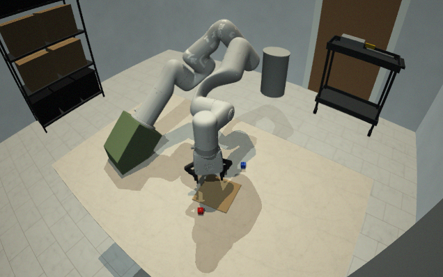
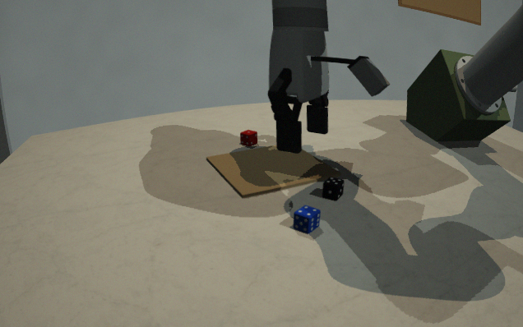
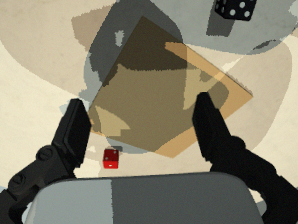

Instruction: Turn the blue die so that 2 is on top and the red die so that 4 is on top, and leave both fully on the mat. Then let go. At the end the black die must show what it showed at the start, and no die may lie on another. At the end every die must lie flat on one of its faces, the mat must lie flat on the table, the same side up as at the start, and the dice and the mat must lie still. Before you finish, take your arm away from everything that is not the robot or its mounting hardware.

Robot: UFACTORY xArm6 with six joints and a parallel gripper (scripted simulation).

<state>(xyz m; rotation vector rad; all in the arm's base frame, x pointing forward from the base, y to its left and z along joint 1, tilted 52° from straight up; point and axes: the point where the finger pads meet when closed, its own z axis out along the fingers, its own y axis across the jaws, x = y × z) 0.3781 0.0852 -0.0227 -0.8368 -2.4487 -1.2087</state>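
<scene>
Now: hand 10 cm to the right of the black die, 4 cm above it and 1 cm past it. Also, from my hand: blue die (16 cm to the left, 4 cm below, 3 cm ahead); then tan mat (4 cm below, 4 cm ahead, 1 cm to the right); then red die (11 cm to the right, 6 cm ahead, 4 cm below).
</scene>
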